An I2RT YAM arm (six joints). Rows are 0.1 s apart.
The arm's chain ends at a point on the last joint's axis. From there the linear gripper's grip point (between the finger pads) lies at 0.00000 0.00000 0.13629 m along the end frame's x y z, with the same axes.
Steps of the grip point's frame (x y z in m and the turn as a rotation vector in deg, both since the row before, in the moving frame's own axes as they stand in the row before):
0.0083, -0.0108, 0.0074, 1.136, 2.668, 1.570
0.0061, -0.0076, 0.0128, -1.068, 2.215, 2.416
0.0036, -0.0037, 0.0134, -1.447, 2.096, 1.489
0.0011, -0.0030, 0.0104, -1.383, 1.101, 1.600
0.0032, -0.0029, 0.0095, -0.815, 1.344, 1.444
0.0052, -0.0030, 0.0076, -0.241, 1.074, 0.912
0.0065, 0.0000, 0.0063, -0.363, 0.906, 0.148
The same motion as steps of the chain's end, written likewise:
0.0019, -0.0082, 0.0076, 1.136, 2.668, 1.570
0.0009, -0.0102, 0.0129, -1.068, 2.215, 2.416
-0.0013, -0.0072, 0.0135, -1.447, 2.096, 1.489
-0.0015, -0.0063, 0.0105, -1.383, 1.101, 1.600
0.0000, -0.0049, 0.0096, -0.815, 1.344, 1.444
0.0027, -0.0036, 0.0076, -0.241, 1.074, 0.912
0.0043, -0.0009, 0.0063, -0.363, 0.906, 0.148

